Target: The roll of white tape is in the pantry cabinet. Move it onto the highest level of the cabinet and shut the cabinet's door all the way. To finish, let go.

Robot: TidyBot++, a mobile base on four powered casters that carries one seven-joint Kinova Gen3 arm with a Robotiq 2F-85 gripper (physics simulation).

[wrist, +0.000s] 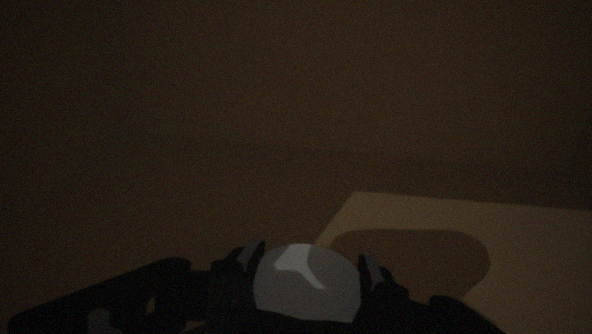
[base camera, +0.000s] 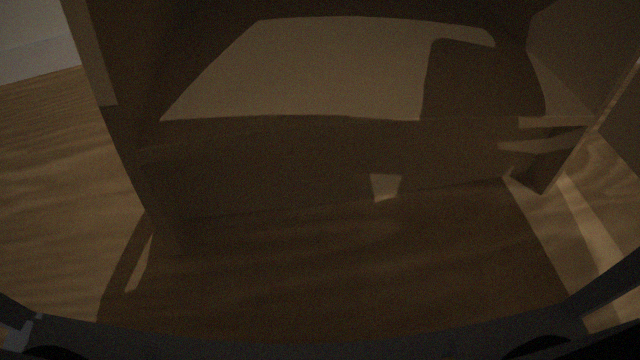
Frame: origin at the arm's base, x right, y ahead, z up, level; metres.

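Seen in the pictures: gripper, fingertip midpoint: [wrist: 309, 266].
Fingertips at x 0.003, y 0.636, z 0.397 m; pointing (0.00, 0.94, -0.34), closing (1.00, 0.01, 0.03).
A point is followed by its place in that frame.
The roll of white tape [wrist: 310, 295] {x 0.005, y 0.608, z 0.404 m} stands low in the wrist view, grey in the dim light, with a bright patch on its top. It is inside the pantry cabinet, on a board partly lit and partly in shadow. My gripper [wrist: 309, 266] {x 0.003, y 0.636, z 0.397 m} is shut on the tape, one finger against each side. The tape's lower part is hidden by the gripper. In the base view, the cabinet [base camera: 101, 65] {x -0.132, y 0.277, z -0.147 m} fills the middle, and its front is open. A dark panel at the right edge looks like the open door [base camera: 627, 117] {x 0.398, y 0.322, z -0.200 m}. The tape and gripper do not show there. The highest level is not in view.
A lit patch lies on the cabinet's inner board [base camera: 310, 70] {x 0.014, y 0.380, z -0.228 m}, beside a dark shadow. The cabinet's right inner wall [base camera: 580, 45] {x 0.373, y 0.429, z -0.165 m} is partly lit. Wooden floor [base camera: 45, 200] {x -0.398, y 0.350, z -0.396 m} lies left of the cabinet, with a pale wall [base camera: 30, 30] {x -0.672, y 0.775, z -0.275 m} behind. The base's dark rim [base camera: 300, 350] crosses the bottom.
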